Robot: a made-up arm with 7 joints. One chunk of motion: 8 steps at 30 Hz.
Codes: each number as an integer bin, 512 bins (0 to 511) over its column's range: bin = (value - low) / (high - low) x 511, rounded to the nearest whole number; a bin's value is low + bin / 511 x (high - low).
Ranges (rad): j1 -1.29..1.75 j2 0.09..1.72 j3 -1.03..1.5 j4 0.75..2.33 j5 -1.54..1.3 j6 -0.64..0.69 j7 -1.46..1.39
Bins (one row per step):
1: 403 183 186 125 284 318 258
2: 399 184 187 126 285 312 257
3: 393 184 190 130 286 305 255
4: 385 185 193 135 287 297 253
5: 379 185 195 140 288 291 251
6: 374 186 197 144 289 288 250
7: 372 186 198 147 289 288 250
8: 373 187 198 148 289 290 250
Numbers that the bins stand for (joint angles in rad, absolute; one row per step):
1: 1.1075 0.6737 -0.1091 1.1365 0.0384 0.1877 -0.0211
2: 1.0837 0.6769 -0.1041 1.1396 0.0440 0.1721 -0.0266
3: 1.0480 0.6769 -0.0893 1.1520 0.0495 0.1538 -0.0378
4: 1.0004 0.6801 -0.0744 1.1674 0.0551 0.1330 -0.0489
5: 0.9647 0.6801 -0.0645 1.1829 0.0606 0.1174 -0.0601
6: 0.9350 0.6833 -0.0546 1.1952 0.0662 0.1096 -0.0657
7: 0.9231 0.6833 -0.0497 1.2045 0.0662 0.1096 -0.0657
8: 0.9290 0.6865 -0.0497 1.2076 0.0662 0.1148 -0.0657

